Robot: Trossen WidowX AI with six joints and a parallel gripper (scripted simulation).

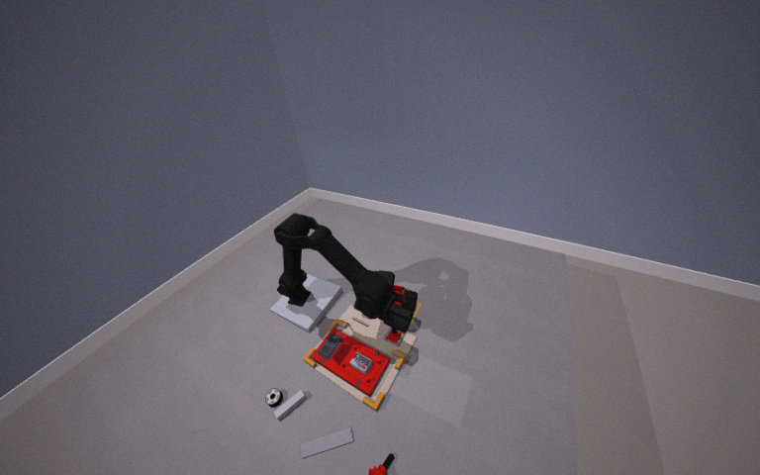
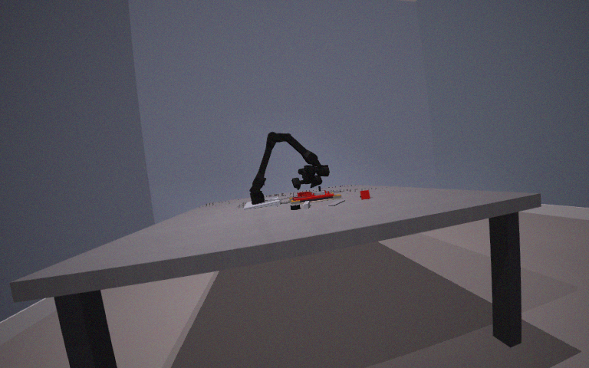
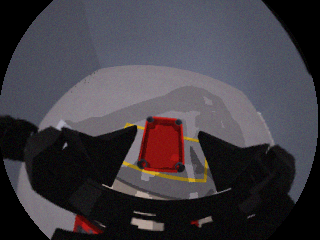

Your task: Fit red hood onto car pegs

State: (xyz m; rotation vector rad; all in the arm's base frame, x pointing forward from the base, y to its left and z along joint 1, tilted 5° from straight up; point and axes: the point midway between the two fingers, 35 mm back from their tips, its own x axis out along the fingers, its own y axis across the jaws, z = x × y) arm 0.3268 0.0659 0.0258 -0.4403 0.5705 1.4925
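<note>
The red hood lies 1 cm behind my gripper tip and 4 cm below it. Round my gripper tip: wheel (22 cm behind, 40 cm to the right, 4 cm below); grey engine block (2 cm behind, 25 cm to the right, 3 cm below).
</note>
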